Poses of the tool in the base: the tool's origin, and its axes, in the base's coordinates. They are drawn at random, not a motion.
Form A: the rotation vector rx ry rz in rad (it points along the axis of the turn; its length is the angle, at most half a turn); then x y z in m.
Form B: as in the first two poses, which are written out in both.
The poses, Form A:
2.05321 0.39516 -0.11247 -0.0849 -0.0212 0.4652
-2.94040 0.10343 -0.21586 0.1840 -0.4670 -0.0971
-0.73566 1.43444 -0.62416 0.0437 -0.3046 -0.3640
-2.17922 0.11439 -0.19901 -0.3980 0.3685 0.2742
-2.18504 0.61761 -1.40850 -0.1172 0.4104 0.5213
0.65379 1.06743 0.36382 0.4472 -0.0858 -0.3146
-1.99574 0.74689 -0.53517 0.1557 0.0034 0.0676
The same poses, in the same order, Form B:
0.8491 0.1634 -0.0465 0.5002 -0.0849 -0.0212 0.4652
-0.9921 0.0349 -0.0728 0.0956 0.1840 -0.4670 -0.0971
-0.3237 0.6312 -0.2746 0.6491 0.0437 -0.3046 -0.3640
-0.8843 0.0464 -0.0808 0.4575 -0.3980 0.3685 0.2742
-0.7953 0.2248 -0.5127 0.2326 -0.1172 0.4104 0.5213
0.3042 0.4967 0.1693 0.7950 0.4472 -0.0858 -0.3146
-0.8089 0.3027 -0.2169 0.4549 0.1557 0.0034 0.0676

